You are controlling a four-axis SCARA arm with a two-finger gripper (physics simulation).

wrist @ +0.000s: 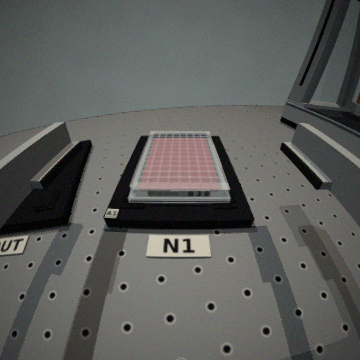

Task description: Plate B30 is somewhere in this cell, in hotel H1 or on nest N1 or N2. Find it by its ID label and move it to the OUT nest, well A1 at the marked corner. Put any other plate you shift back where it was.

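Frame: origin at the arm's base, x ahead, y left, z up, level; centimetres.
Where they show: gripper, between the fingertips: (180, 130).
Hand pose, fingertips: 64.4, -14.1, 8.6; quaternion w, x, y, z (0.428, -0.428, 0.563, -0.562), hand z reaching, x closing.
Observation:
Each offset is from my fingertips to the top centre of the thing, as dx, dy, dz. "spot": to the spot under its first point. Level surfaces: height alone.
A clear plate @[+5.8, -1.4, -4.7] (179, 162) with pink wells lies flat on the black nest @[+5.8, -1.4, -5.8] (178, 217) marked N1 @[spot: -3.7, +1.2, -7.2] (178, 246). The ID label @[spot: -0.6, -1.3, -5.2] (198, 193) on its near side reads B38; the last digit is blurry. A small A1 tag @[spot: -0.1, +5.8, -6.2] (111, 213) marks the nest's near left corner. My gripper (180, 130) is open and empty. Its two grey fingers (36, 161) (321, 161) stand wide at the left and right of the view, short of the plate. The black OUT nest @[+8.5, +16.4, -5.8] (53, 203) lies to the left, with no plate on it, partly behind my left finger. Its label @[spot: -1.2, +15.3, -7.2] (12, 245) is cut off by the frame edge.
A grey upright frame @[spot: +18.4, -34.4, +9.1] (314, 53), part of the hotel, stands at the far right. The grey table top @[dz -7.3] (178, 303) is dotted with holes. Shadows of the arm fall as dark bands across the table.

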